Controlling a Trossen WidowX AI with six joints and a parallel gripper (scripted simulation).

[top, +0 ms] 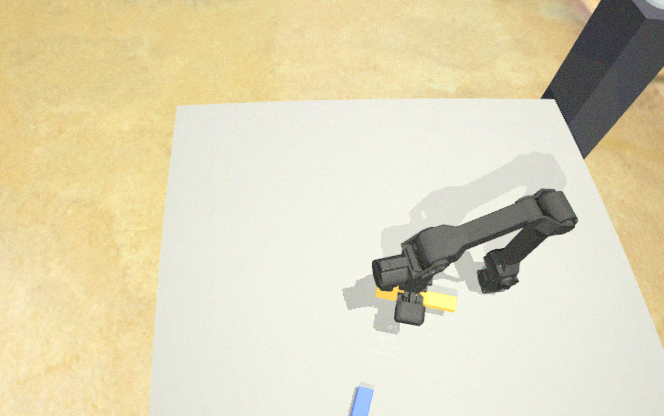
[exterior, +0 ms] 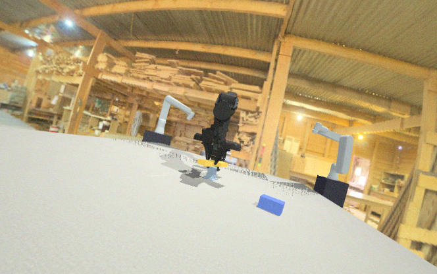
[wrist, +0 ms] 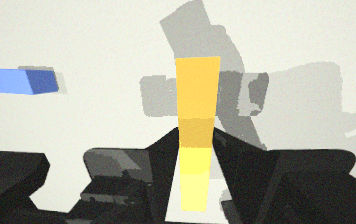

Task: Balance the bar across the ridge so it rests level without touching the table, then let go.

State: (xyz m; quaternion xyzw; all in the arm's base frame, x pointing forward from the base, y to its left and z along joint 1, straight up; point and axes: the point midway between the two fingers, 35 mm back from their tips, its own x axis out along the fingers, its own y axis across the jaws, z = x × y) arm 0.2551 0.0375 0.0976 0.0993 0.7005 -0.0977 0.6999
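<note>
The bar lies 3 cm behind my gripper tip and 1 cm to the left of it. The rest, counted from my gripper tip: blue block: 13 cm ahead, 23 cm to the left, 5 cm below.
</note>
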